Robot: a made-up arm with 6 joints.
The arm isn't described. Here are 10 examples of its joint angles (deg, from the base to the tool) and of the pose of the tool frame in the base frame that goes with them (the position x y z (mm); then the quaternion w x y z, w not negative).
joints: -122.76 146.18 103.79 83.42 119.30 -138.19
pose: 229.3 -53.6 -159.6 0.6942 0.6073 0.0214 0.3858
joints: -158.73 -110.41 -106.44 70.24 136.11 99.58
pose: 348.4 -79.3 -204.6 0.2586 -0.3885 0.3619 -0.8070
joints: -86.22 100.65 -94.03 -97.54 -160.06 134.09
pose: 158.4 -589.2 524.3 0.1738 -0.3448 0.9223 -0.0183
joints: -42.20 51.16 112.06 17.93 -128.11 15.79
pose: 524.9 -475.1 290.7 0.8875 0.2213 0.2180 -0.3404
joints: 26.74 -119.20 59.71 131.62 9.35 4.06
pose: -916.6 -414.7 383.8 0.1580 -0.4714 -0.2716 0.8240
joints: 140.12 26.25 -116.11 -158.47 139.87 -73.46
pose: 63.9 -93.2 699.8 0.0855 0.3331 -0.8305 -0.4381
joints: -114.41 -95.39 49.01 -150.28 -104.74 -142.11
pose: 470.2 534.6 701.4 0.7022 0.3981 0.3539 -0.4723
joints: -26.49 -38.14 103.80 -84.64 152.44 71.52
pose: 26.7 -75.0 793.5 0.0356 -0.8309 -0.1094 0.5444
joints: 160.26 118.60 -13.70 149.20 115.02 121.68
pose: -886.3 160.7 82.6 0.5343 0.1627 -0.2075 0.8031
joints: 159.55 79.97 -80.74 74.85 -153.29 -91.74
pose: -447.2 256.1 742.8 0.0674 0.2849 0.9307 0.2192
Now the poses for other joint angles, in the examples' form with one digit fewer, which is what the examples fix.
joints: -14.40 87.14 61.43 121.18 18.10 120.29
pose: 896 -169 -254 0.257 -0.755 0.542 -0.265
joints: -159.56 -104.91 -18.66 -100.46 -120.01 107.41
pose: 859 72 6 0.640 0.411 -0.357 0.542
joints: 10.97 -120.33 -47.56 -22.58 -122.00 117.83
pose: -349 3 -349 0.184 0.407 0.397 0.802
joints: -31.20 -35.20 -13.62 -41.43 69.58 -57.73
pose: -506 179 1182 0.530 0.257 0.234 -0.774
